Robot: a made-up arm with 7 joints. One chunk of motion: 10 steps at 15 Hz.
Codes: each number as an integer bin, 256 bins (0 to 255) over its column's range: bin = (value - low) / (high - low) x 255, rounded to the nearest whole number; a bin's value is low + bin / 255 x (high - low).
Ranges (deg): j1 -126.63..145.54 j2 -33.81..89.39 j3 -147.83..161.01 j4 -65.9..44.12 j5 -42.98..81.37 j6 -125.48..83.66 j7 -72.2..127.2
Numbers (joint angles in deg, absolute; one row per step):
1: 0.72 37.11 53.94 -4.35 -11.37 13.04 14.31
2: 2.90 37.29 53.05 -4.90 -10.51 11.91 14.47
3: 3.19 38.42 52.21 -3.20 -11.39 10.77 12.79
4: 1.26 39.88 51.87 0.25 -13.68 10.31 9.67
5: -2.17 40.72 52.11 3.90 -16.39 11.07 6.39
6: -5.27 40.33 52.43 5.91 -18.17 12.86 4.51
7: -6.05 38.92 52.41 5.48 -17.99 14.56 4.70
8: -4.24 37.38 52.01 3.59 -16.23 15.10 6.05
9: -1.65 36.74 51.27 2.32 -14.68 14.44 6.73
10: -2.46 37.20 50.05 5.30 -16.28 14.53 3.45
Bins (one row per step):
1: 119 147 167 143 65 169 111
2: 121 147 166 141 67 168 111
3: 122 150 165 145 65 166 109
4: 120 153 165 153 60 166 105
5: 117 154 165 162 55 166 101
6: 114 153 165 166 51 169 98
7: 113 151 165 165 51 171 98
8: 115 147 165 161 55 171 100
9: 117 146 164 158 58 171 101
10: 116 147 163 165 55 171 97

